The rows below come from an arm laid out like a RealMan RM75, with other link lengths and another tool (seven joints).
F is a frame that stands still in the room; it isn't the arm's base.
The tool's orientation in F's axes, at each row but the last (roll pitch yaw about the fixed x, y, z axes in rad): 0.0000 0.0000 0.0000; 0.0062 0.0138 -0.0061; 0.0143 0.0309 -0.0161; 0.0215 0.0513 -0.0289; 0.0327 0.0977 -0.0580; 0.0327 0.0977 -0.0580; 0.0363 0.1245 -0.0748; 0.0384 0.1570 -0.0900; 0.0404 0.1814 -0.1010; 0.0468 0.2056 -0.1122; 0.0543 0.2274 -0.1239
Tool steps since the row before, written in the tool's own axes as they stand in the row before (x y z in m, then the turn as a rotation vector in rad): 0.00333 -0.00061 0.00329 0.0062 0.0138 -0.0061; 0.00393 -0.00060 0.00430 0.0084 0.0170 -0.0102; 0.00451 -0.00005 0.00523 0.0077 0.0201 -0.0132; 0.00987 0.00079 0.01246 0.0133 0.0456 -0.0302; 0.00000 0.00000 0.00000 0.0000 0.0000 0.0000; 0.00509 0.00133 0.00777 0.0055 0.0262 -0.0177; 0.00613 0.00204 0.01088 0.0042 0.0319 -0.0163; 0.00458 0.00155 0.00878 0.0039 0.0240 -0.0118; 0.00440 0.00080 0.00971 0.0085 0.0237 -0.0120; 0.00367 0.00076 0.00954 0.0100 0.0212 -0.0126; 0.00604 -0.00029 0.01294 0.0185 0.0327 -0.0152
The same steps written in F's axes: 0.00333 -0.00061 0.00329 0.0062 0.0138 -0.0061; 0.00399 -0.00065 0.00424 0.0084 0.0170 -0.0102; 0.00467 -0.00020 0.00509 0.0076 0.0202 -0.0131; 0.01051 0.00022 0.01195 0.0131 0.0459 -0.0299; 0.00000 0.00000 0.00000 0.0000 0.0000 0.0000; 0.00588 0.00074 0.00728 0.0054 0.0265 -0.0173; 0.00754 0.00108 0.01010 0.0047 0.0322 -0.0155; 0.00599 0.00068 0.00801 0.0043 0.0241 -0.0113; 0.00609 -0.00021 0.00878 0.0088 0.0234 -0.0124; 0.00555 -0.00031 0.00861 0.0098 0.0208 -0.0134; 0.00860 -0.00207 0.01121 0.0190 0.0314 -0.0172
